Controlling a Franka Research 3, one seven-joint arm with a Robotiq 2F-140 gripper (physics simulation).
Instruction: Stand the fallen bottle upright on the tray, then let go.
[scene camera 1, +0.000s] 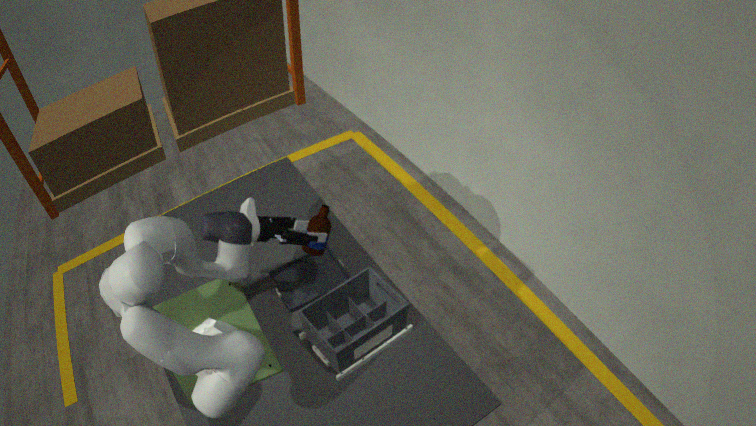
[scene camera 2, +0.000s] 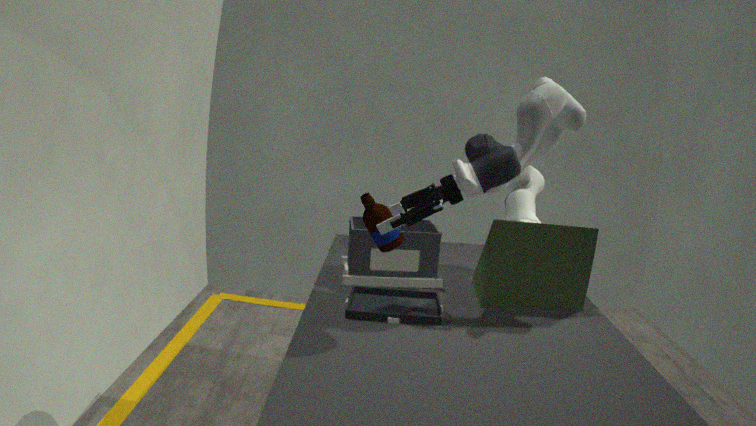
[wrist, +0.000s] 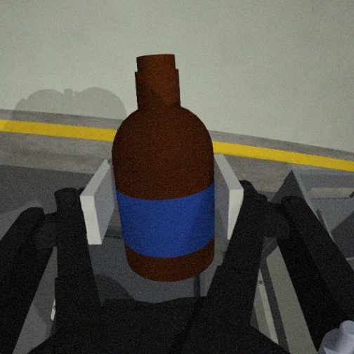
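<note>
The brown bottle with a blue label (scene camera 1: 319, 224) (scene camera 2: 376, 214) (wrist: 162, 150) is held in the air, neck up but tilted, leaning to the left in scene camera 2. My gripper (scene camera 1: 312, 231) (scene camera 2: 390, 218) (wrist: 164, 174) is shut on it, with the light finger pads on both sides of the body around the label. The dark, low-rimmed tray (scene camera 1: 322, 285) (scene camera 2: 370, 318) lies on the table below the bottle's height. A gap shows between the bottle's base and the tray in scene camera 2.
A grey crate with compartments (scene camera 1: 397, 321) (scene camera 2: 359, 259) stands beside the tray, with a pale bar (scene camera 1: 375, 351) (scene camera 2: 391, 282) along its side. A green block (scene camera 1: 232, 306) (scene camera 2: 536, 264) stands near the arm's base. Large brown boxes (scene camera 1: 222, 68) stand in the background.
</note>
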